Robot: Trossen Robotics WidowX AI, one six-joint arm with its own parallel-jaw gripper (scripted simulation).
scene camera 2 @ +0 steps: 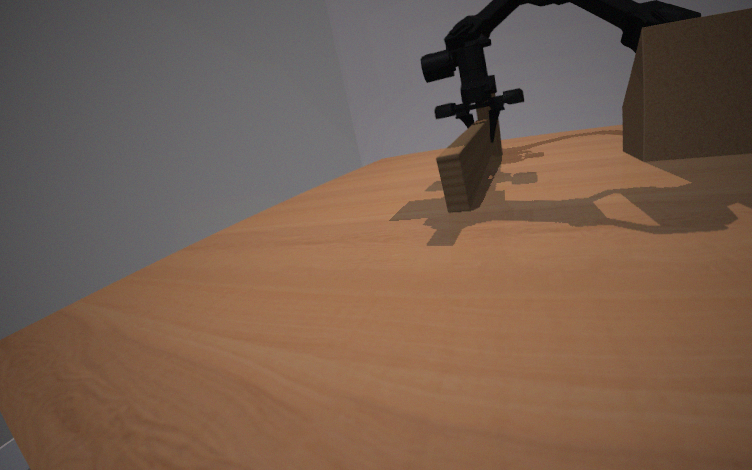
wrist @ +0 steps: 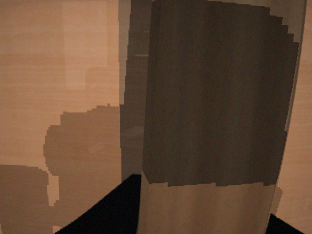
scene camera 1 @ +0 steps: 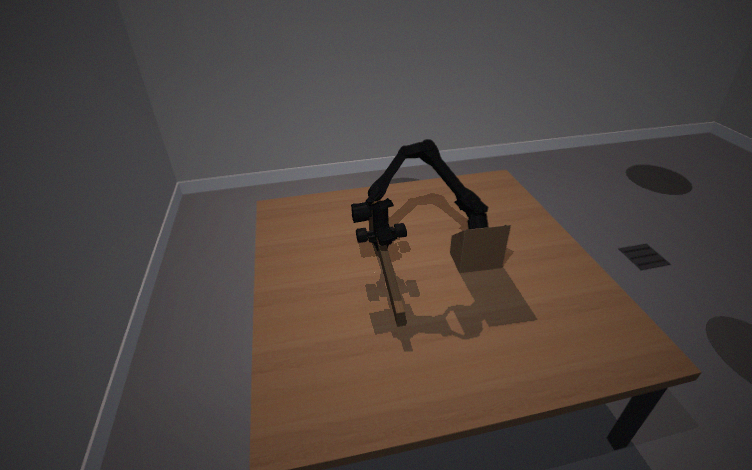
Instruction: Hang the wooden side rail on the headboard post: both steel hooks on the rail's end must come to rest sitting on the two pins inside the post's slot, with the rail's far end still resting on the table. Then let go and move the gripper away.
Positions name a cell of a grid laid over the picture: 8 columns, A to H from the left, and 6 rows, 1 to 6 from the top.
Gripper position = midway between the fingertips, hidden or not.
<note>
In view: the gripper (scene camera 2: F2) and a wooden side rail (scene camera 2: E3).
The wooden side rail is seen too in the wrist view (wrist: F3) and in scene camera 1 (scene camera 1: E4). The gripper is seen too in the wrist view (wrist: E5) and in scene camera 1 (scene camera 1: E4).
</note>
